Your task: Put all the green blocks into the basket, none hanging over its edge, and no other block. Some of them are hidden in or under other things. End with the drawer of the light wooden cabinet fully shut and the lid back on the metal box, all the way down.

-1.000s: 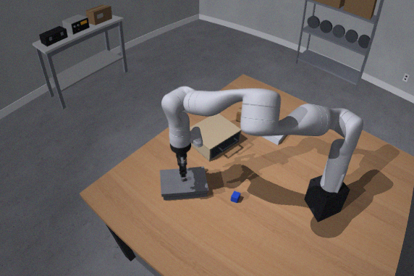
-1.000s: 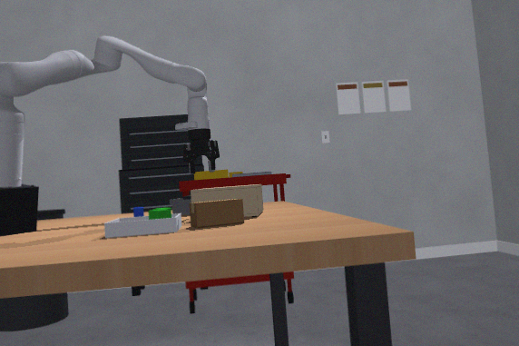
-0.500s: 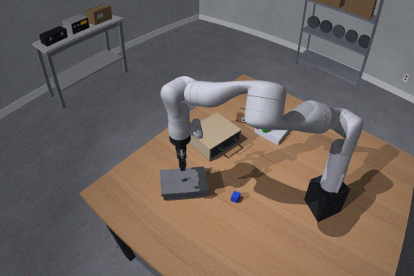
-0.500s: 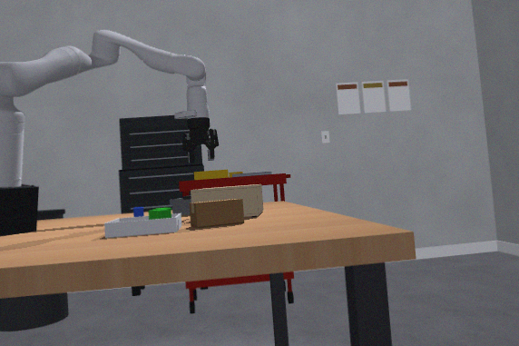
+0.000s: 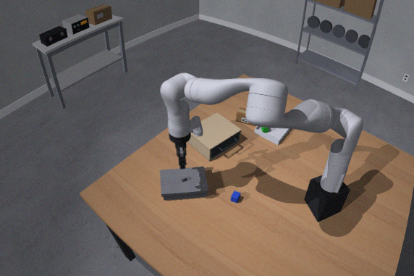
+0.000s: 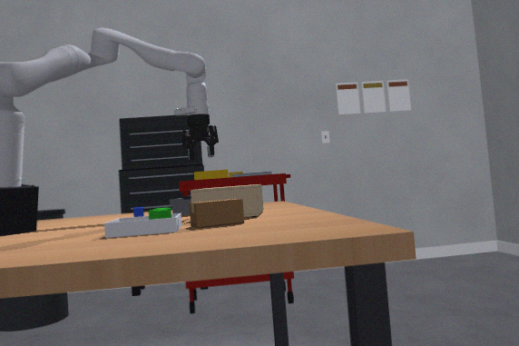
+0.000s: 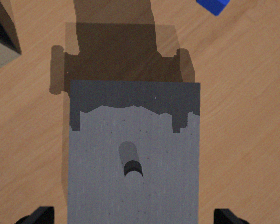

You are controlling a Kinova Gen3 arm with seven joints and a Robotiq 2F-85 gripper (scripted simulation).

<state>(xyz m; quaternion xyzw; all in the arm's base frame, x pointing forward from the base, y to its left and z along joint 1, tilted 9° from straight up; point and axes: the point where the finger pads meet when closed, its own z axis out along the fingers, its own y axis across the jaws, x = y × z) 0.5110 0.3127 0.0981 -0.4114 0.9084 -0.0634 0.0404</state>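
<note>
The cardboard box lies 54 cm to the right of my hand, 15 cm below it and 5 cm ahead of it. Round my hand: grey lid 14 cm below; drawer 29 cm to the right, 15 cm below, 6 cm ahead; metal box 16 cm below.
</note>
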